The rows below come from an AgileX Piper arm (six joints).
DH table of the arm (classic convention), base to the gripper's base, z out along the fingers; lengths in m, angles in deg. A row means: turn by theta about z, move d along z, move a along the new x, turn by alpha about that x. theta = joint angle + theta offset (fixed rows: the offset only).
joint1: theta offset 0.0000, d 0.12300, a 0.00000, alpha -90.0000
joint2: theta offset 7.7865, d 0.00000, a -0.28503, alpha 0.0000
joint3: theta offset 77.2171, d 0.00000, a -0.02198, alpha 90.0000
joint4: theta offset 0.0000, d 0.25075, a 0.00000, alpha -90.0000
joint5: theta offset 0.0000, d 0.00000, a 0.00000, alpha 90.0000
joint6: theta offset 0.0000, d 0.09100, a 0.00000, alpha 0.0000
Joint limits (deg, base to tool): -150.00..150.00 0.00..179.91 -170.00..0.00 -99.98..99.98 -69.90..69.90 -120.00..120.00
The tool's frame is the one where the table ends.
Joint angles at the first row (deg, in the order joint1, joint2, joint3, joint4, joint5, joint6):
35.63, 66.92, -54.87, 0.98, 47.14, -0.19
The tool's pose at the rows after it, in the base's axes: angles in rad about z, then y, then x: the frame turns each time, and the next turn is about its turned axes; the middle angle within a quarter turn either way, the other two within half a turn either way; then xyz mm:
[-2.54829, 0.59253, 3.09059, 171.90, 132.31, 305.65]
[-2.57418, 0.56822, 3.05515, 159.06, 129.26, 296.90]
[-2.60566, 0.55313, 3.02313, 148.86, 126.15, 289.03]
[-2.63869, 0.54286, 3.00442, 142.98, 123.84, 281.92]
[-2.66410, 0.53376, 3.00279, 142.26, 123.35, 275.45]
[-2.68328, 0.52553, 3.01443, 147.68, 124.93, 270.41]
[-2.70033, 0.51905, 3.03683, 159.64, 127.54, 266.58]
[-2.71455, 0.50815, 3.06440, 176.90, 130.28, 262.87]
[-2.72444, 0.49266, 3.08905, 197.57, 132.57, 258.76]
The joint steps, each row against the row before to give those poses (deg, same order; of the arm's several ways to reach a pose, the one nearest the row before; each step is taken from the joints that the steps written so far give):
1.45, -2.13, 3.25, 0.63, 0.65, 1.67
1.21, -2.14, 3.14, 0.85, 0.22, 1.74
0.93, -1.87, 2.81, 0.62, -0.35, 1.95
0.69, -1.09, 2.19, -0.28, -0.76, 2.41
0.41, 0.10, 1.33, -1.06, -1.01, 2.35
-0.19, 1.52, 0.17, -1.43, -1.12, 1.81
-1.11, 2.82, -0.97, -1.60, -1.22, 1.10
-1.92, 3.85, -1.90, -1.33, -1.02, 0.11
-2.44, 4.46, -2.61, -0.53, -0.78, -1.12

